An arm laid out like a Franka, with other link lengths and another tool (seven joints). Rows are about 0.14 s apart.
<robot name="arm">
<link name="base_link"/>
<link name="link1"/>
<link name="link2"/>
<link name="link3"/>
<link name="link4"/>
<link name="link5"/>
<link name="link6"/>
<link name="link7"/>
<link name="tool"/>
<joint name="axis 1" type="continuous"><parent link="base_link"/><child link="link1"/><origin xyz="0.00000 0.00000 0.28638"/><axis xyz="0 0 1"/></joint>
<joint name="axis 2" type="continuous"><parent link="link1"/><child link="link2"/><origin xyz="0.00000 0.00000 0.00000" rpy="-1.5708 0.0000 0.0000"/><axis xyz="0 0 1"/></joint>
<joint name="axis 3" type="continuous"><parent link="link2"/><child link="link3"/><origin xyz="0.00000 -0.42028 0.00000" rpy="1.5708 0.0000 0.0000"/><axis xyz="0 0 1"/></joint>
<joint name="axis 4" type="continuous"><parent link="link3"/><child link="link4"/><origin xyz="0.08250 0.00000 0.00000" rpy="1.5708 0.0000 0.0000"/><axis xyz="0 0 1"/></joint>
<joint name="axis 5" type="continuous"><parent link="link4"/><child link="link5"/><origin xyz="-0.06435 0.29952 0.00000" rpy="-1.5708 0.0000 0.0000"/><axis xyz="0 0 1"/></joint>
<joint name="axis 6" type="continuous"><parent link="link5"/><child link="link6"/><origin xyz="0.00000 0.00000 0.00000" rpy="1.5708 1.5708 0.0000"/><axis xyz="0 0 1"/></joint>
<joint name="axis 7" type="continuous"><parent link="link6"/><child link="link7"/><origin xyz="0.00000 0.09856 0.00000" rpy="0.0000 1.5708 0.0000"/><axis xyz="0 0 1"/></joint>
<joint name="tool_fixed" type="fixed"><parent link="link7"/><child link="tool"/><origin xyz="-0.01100 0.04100 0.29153" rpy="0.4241 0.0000 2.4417"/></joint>
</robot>
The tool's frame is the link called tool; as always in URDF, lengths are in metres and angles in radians. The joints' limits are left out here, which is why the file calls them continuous.
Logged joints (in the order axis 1, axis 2, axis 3, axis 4, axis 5, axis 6, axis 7), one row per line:
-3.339, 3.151, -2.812, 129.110, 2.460, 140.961, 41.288
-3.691, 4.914, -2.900, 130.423, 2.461, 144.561, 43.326
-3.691, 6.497, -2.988, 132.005, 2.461, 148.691, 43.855
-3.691, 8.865, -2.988, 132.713, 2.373, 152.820, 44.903
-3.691, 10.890, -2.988, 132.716, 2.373, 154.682, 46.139
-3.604, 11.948, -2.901, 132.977, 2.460, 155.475, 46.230
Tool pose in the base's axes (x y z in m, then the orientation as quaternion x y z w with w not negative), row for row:
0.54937, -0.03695, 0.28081, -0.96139, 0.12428, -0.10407, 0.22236
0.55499, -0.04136, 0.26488, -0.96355, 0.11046, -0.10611, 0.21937
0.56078, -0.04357, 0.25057, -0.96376, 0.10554, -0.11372, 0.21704
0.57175, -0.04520, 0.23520, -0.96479, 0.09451, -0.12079, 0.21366
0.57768, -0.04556, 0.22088, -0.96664, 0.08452, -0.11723, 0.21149
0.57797, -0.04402, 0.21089, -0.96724, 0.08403, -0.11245, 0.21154
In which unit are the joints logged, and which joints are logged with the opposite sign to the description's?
The joints are logged in degrees. Opposite sign: axis 4, axis 7.
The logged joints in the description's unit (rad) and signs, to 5 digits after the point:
-0.05828, 0.05500, -0.04908, -2.25339, 0.04294, 2.46023, -0.72061
-0.06442, 0.08577, -0.05061, -2.27631, 0.04295, 2.52307, -0.75618
-0.06442, 0.11339, -0.05215, -2.30392, 0.04295, 2.59515, -0.76541
-0.06442, 0.15472, -0.05215, -2.31628, 0.04142, 2.66721, -0.78371
-0.06442, 0.19007, -0.05215, -2.31633, 0.04142, 2.69971, -0.80528
-0.06290, 0.20853, -0.05063, -2.32089, 0.04294, 2.71355, -0.80687

